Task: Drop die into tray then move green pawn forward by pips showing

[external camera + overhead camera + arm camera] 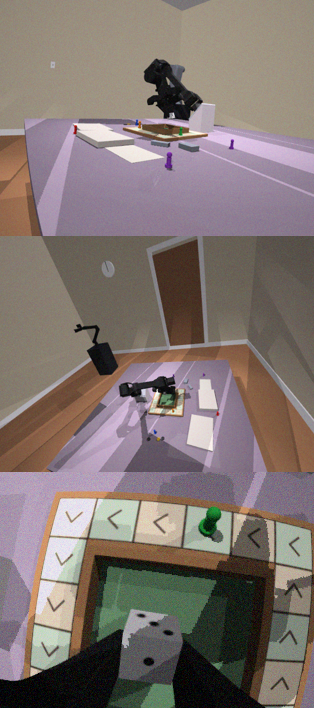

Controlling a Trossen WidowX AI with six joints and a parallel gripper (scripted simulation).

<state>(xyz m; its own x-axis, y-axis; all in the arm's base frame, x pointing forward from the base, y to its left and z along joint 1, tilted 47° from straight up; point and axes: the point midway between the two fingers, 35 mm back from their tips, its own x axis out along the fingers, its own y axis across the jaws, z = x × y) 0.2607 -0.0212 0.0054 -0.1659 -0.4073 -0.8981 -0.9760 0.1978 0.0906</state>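
Right now the green pawn is 4 cm ahead of my gripper tip, 9 cm to the left of it and 5 cm below it. Also, from my gripper tip: green tray 1 cm ahead, 2 cm to the right, 7 cm below; then white die right at my gripper tip; then orange pawn 7 cm ahead, 13 cm to the right, 5 cm below.
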